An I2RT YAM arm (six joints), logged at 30 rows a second.
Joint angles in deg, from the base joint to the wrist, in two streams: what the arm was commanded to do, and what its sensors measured. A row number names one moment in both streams.
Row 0, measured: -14.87 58.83 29.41 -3.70 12.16 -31.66
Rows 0 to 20, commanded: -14.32 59.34 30.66 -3.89 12.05 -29.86; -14.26 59.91 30.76 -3.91 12.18 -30.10; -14.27 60.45 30.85 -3.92 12.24 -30.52; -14.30 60.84 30.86 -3.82 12.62 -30.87; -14.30 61.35 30.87 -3.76 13.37 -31.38; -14.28 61.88 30.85 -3.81 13.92 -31.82; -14.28 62.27 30.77 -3.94 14.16 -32.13; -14.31 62.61 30.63 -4.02 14.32 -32.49; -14.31 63.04 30.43 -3.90 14.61 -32.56; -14.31 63.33 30.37 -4.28 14.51 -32.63; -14.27 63.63 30.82 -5.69 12.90 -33.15; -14.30 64.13 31.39 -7.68 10.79 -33.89; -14.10 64.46 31.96 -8.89 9.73 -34.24; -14.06 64.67 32.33 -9.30 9.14 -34.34; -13.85 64.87 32.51 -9.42 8.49 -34.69; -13.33 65.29 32.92 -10.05 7.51 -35.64; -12.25 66.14 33.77 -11.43 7.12 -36.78; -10.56 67.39 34.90 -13.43 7.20 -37.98; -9.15 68.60 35.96 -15.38 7.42 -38.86; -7.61 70.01 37.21 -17.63 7.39 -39.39; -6.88 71.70 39.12 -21.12 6.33 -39.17
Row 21, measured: -10.85 67.57 34.48 -9.80 10.04 -35.38
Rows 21 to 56, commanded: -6.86 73.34 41.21 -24.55 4.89 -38.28; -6.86 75.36 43.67 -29.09 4.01 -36.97; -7.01 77.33 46.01 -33.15 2.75 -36.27; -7.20 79.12 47.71 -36.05 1.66 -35.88; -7.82 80.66 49.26 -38.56 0.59 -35.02; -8.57 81.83 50.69 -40.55 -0.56 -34.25; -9.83 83.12 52.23 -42.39 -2.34 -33.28; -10.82 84.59 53.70 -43.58 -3.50 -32.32; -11.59 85.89 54.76 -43.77 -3.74 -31.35; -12.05 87.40 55.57 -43.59 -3.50 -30.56; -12.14 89.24 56.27 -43.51 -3.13 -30.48; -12.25 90.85 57.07 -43.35 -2.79 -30.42; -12.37 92.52 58.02 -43.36 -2.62 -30.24; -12.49 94.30 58.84 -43.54 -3.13 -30.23; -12.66 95.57 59.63 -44.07 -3.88 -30.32; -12.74 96.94 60.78 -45.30 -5.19 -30.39; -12.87 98.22 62.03 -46.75 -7.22 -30.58; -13.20 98.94 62.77 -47.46 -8.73 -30.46; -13.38 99.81 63.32 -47.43 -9.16 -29.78; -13.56 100.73 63.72 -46.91 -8.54 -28.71; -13.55 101.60 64.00 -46.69 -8.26 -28.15; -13.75 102.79 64.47 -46.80 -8.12 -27.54; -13.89 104.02 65.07 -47.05 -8.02 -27.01; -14.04 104.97 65.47 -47.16 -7.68 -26.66; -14.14 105.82 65.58 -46.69 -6.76 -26.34; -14.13 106.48 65.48 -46.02 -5.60 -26.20; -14.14 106.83 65.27 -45.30 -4.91 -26.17; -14.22 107.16 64.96 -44.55 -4.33 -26.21; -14.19 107.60 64.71 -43.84 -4.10 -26.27; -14.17 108.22 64.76 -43.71 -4.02 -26.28; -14.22 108.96 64.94 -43.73 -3.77 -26.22; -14.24 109.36 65.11 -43.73 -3.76 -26.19; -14.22 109.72 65.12 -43.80 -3.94 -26.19; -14.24 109.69 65.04 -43.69 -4.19 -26.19; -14.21 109.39 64.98 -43.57 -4.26 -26.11; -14.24 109.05 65.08 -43.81 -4.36 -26.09
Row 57, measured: -14.13 106.21 66.54 -43.79 -4.19 -27.51
